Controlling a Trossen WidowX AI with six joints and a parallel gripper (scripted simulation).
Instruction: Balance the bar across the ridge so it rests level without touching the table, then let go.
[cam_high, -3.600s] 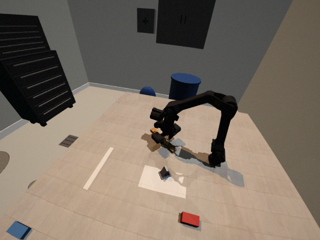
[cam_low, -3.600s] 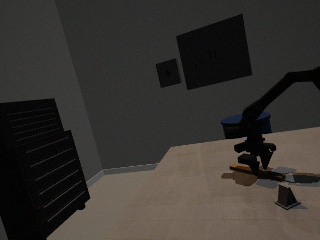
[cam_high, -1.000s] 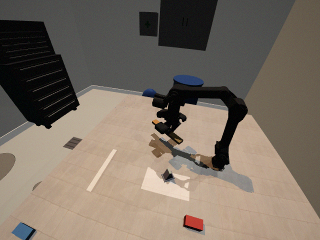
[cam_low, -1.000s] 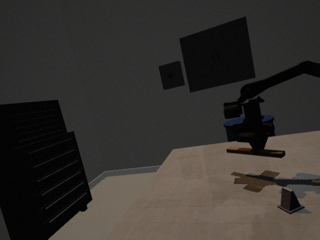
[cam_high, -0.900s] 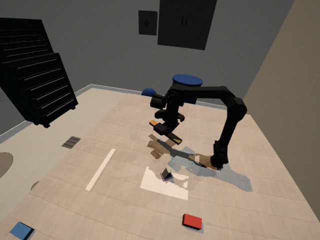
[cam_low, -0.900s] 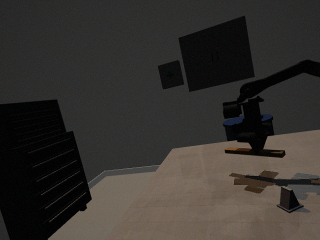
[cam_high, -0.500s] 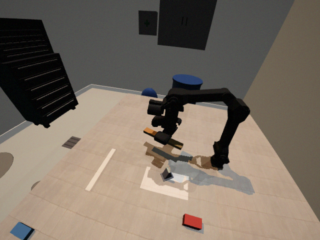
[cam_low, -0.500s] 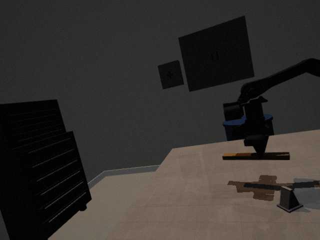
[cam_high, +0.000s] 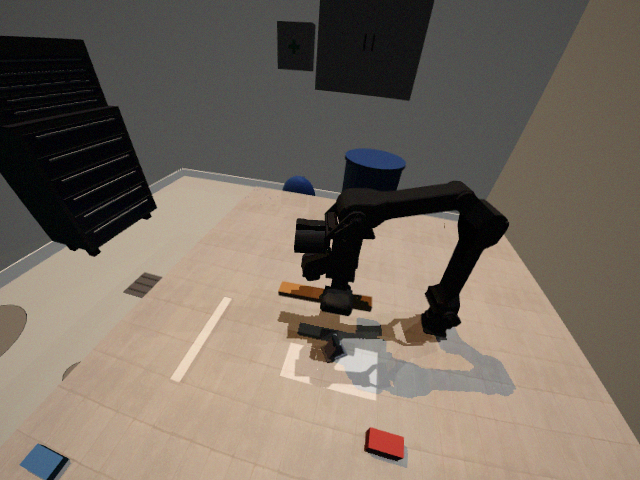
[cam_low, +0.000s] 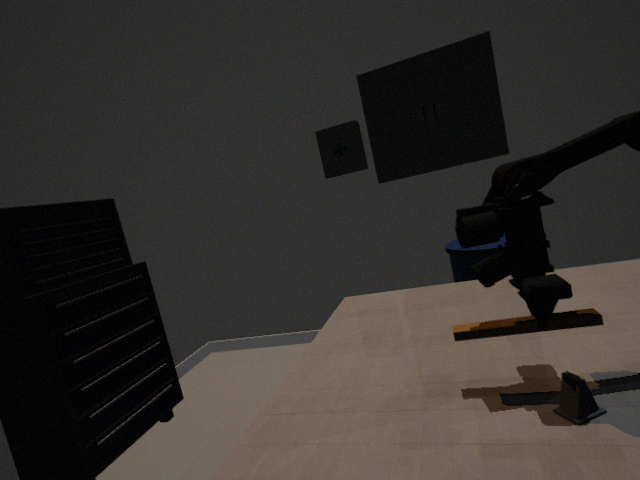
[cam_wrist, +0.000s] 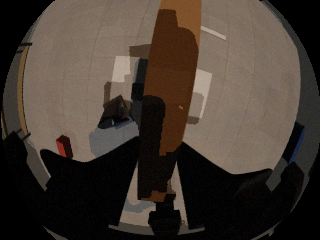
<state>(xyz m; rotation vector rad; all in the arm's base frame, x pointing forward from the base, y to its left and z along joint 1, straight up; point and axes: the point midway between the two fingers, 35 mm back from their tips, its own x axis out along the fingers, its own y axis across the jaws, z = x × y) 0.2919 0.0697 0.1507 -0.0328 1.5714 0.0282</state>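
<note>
Right now my gripper tip is 3 cm short of the orange bar. Also, from my gripper tip: red block (24 cm to the left, 15 cm behind, 10 cm below); blue block (45 cm ahead, 43 cm to the left, 11 cm below).
</note>
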